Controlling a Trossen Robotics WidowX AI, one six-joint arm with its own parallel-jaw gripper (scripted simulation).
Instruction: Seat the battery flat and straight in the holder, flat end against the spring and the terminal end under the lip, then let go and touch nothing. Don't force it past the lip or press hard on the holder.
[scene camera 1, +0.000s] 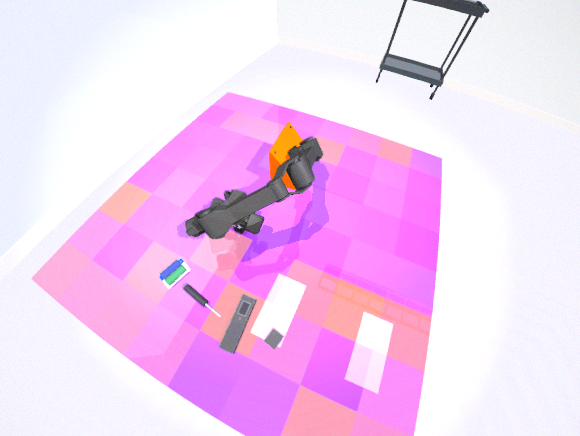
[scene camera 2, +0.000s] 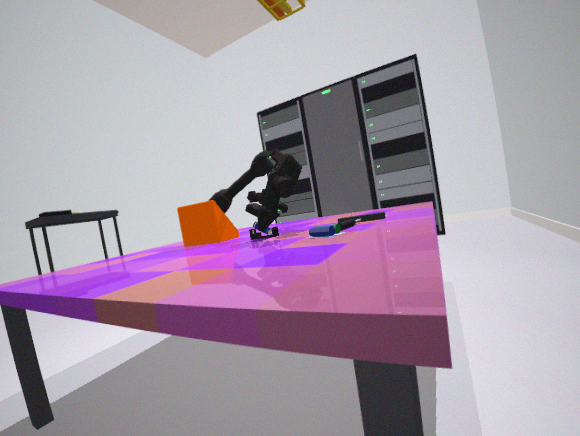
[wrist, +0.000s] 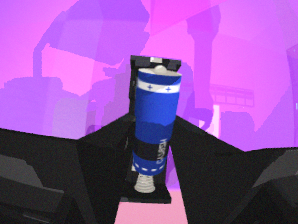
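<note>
What I see here is my gripper (scene camera 2: 261, 230), and I see the gripper (wrist: 153, 118) in that view as well.
</note>
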